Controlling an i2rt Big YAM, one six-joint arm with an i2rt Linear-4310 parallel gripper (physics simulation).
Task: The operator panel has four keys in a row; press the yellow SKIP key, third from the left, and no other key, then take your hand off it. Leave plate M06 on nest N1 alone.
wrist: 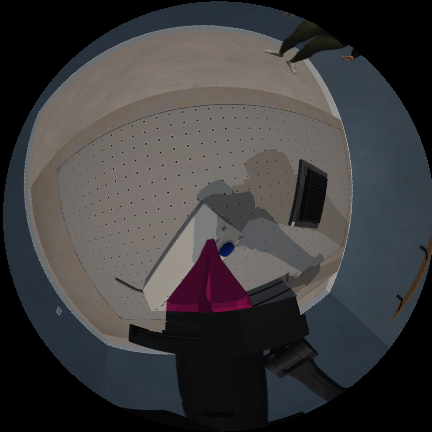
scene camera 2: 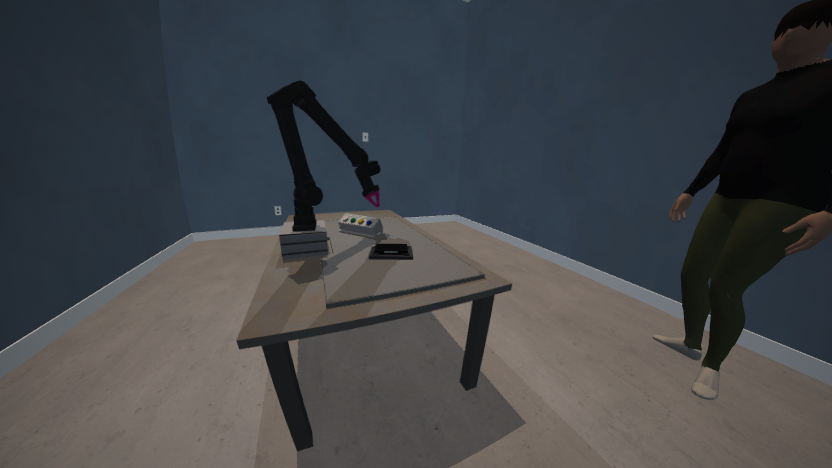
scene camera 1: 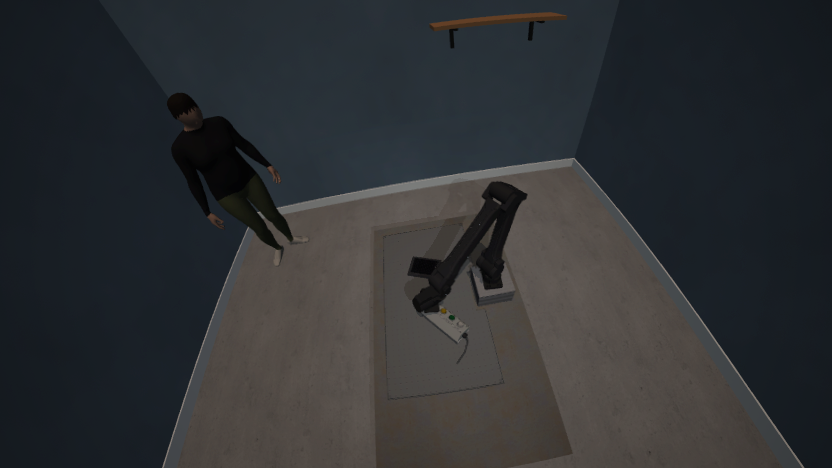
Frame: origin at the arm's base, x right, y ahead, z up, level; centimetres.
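Where they show: gripper, fingertip midpoint: [wrist: 211,242] [scene camera 2: 378,207]; arm's base at its link origin: [scene camera 2: 305,226] [scene camera 1: 491,278].
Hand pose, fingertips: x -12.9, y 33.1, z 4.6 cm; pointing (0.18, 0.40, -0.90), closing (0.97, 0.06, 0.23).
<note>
Things, the pixels of their top centre, and the offset from my fingertips. "spot": a spot on its surface instead.
- white operator panel at its top centre: [wrist: 187,282] [scene camera 1: 444,316] [scene camera 2: 359,216] dx -3.9, dy -8.7, dz -5.1 cm
- white key at its top centre: [scene camera 2: 345,217] dx -7.7, dy -15.6, dz -6.0 cm
- green key at its top centre: [scene camera 2: 353,218] dx -4.1, dy -12.1, dz -6.0 cm
- yellow SKIP key at its top centre: [scene camera 2: 360,219] dx -0.6, dy -8.5, dz -6.0 cm
- blue key at its top centre: [wrist: 227,251] [scene camera 2: 369,220] dx +3.0, dy -5.0, dz -6.0 cm
- cable at a spot on its surface: [wrist: 128,285] spot: dx -20.2, dy -14.9, dz -13.1 cm
The white operator panel [scene camera 1: 446,326] [scene camera 2: 358,227] [wrist: 172,265] stands on the perforated board, keys up. In scene camera 2 its row shows a white key [scene camera 2: 346,219], a green key [scene camera 2: 353,220], the yellow SKIP key [scene camera 2: 360,221] and a blue key [scene camera 2: 368,222]. The yellow key [scene camera 1: 443,310] also shows in scene camera 1; in the wrist view the gripper hides it, and the blue key [wrist: 227,249] shows beside the fingertips. My magenta gripper [scene camera 2: 377,205] [wrist: 211,242] is shut and empty, above the panel's blue-key end, apart from it. The dark plate on its nest [scene camera 1: 424,266] [scene camera 2: 390,250] [wrist: 314,195] lies apart from the panel.
The arm's base stands on a grey block [scene camera 1: 494,295] [scene camera 2: 304,244] at the table's side. A cable [scene camera 1: 463,351] [wrist: 128,285] leaves the panel's far end. A person [scene camera 1: 215,157] [scene camera 2: 750,145] stands on the floor beyond the table [scene camera 2: 372,317]. A wooden shelf [scene camera 1: 497,20] hangs on the wall.
</note>
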